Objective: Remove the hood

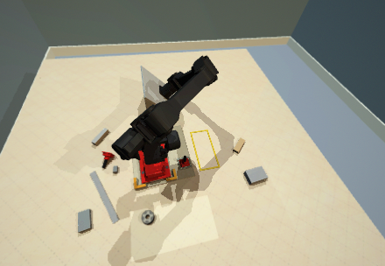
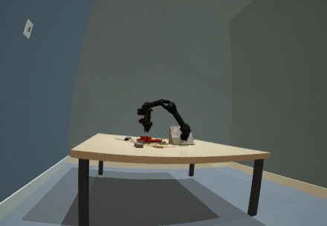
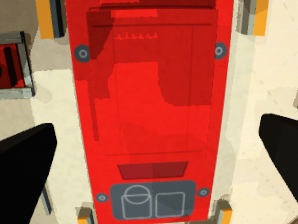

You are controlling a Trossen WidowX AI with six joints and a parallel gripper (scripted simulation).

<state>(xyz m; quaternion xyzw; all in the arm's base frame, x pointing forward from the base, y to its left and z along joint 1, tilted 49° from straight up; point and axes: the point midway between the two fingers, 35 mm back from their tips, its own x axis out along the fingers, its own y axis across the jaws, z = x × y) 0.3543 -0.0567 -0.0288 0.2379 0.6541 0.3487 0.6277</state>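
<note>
Now: the red hood 5 cm below my gripper tip. Also, from my gripper tip: long grey strip (18 cm to the right, 9 cm below, 8 cm ahead); wooden block (37 cm to the left, 8 cm below, 5 cm behind); grey block (39 cm to the left, 9 cm ahead, 8 cm below).
</note>
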